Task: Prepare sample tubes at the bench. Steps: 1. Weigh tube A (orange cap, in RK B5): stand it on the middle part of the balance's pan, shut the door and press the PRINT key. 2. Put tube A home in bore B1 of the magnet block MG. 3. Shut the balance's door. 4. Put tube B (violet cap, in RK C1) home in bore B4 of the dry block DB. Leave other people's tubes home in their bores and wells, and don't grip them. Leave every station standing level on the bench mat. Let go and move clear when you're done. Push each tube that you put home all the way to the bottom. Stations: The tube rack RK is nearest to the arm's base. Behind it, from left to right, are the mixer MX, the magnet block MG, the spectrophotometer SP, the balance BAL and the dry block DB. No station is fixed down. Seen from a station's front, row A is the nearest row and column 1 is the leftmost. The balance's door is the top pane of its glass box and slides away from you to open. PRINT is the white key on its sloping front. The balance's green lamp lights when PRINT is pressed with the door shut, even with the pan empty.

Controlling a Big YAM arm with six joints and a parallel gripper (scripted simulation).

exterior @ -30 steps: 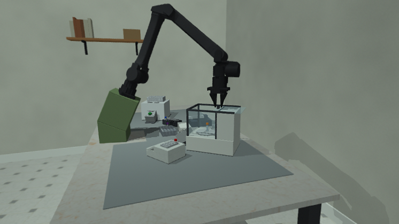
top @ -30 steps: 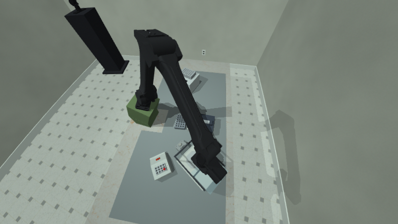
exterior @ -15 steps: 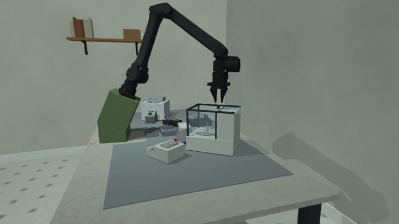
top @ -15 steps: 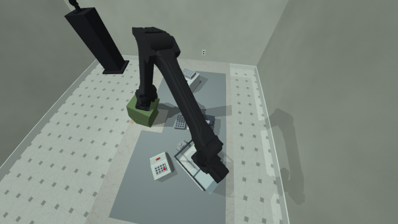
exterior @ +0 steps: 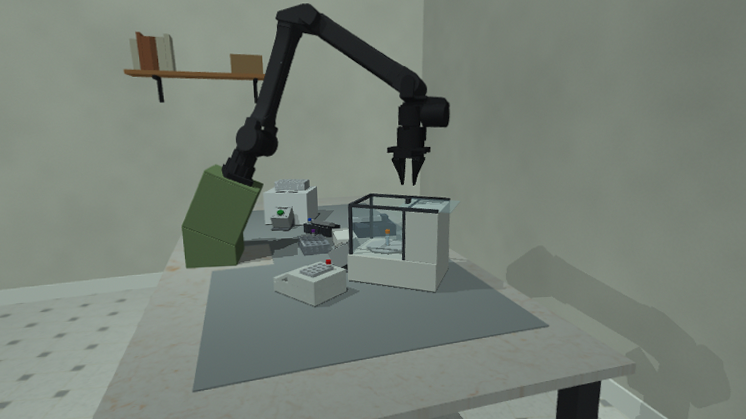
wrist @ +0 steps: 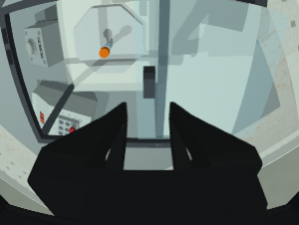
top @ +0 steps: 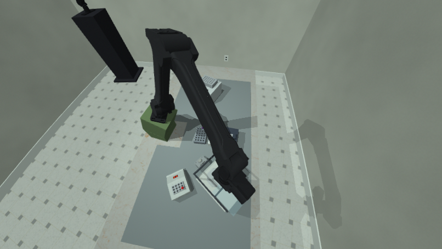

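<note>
Right now my hand is 40 mm past the balance pan, 40 mm to the right of it and 190 mm above it. Also, from my hand: balance door 20 mm ahead, 20 mm to the right, 50 mm below; then red-capped tube 240 mm behind, 20 mm to the right, 200 mm below; then dry block DB 280 mm behind, 10 mm to the left, 230 mm below.
</note>
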